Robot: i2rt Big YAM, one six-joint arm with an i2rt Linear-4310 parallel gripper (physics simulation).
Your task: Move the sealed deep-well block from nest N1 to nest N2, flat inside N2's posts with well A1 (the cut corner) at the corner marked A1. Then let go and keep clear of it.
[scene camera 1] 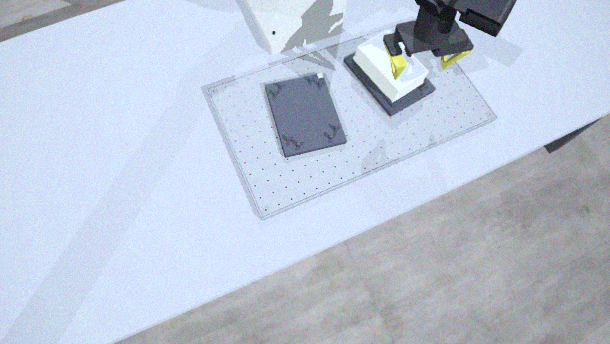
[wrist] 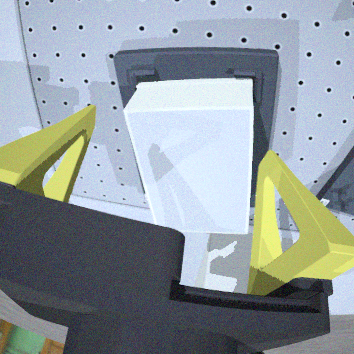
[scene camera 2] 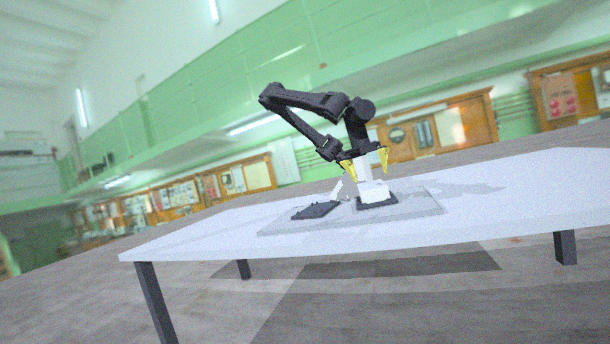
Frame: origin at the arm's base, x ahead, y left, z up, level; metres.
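Seen in the pictures: gripper, fingertip midpoint: [scene camera 1: 418, 72] [wrist: 181, 134] [scene camera 2: 370, 178].
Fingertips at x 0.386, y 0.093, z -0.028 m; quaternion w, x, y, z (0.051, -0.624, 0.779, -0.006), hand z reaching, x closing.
Pixels of each thing's top centre, then the offset from my fingertips to it. Level surfaces: height alone.
- white deep-well block, middle of its top: [wrist: 194, 184] [scene camera 1: 393, 57] [scene camera 2: 370, 183] 0.065 m back, 0.008 m right, 0.027 m down
- nest N1, middle of its top: [wrist: 197, 146] [scene camera 1: 390, 71] [scene camera 2: 374, 195] 0.062 m back, 0.005 m right, 0.068 m down
- Nest N2, middle of its top: [scene camera 1: 304, 109] [scene camera 2: 315, 205] 0.052 m back, 0.209 m right, 0.064 m down
- small white mark, middle of its top: [scene camera 1: 320, 75] 0.116 m back, 0.141 m right, 0.074 m down
- white table, its level: 0.099 m down
The white deep-well block [scene camera 1: 376, 65] [scene camera 2: 374, 193] [wrist: 200, 160] sits on the dark base of nest N1 [scene camera 1: 395, 108] [wrist: 200, 59]. I cannot make out its cut corner. Nest N2 [scene camera 1: 306, 115] [scene camera 2: 316, 210] is a dark plate with small corner posts and holds no block; part of it shows at the right edge in the wrist view [wrist: 346, 185]. A small white mark [scene camera 1: 320, 75] is at one N2 corner. My gripper [scene camera 1: 420, 72] [scene camera 2: 370, 177] [wrist: 181, 134] is open and empty above the block, its yellow fingers wide apart; in the wrist view the block appears nearer the right finger.
Both nests stand on a perforated board [scene camera 1: 250, 150] [scene camera 2: 280, 229] on the white table [scene camera 1: 125, 210] [scene camera 2: 200, 247]. A tall white body [scene camera 1: 300, 25] stands behind the board, close to both nests. The table's front edge runs beyond the board.
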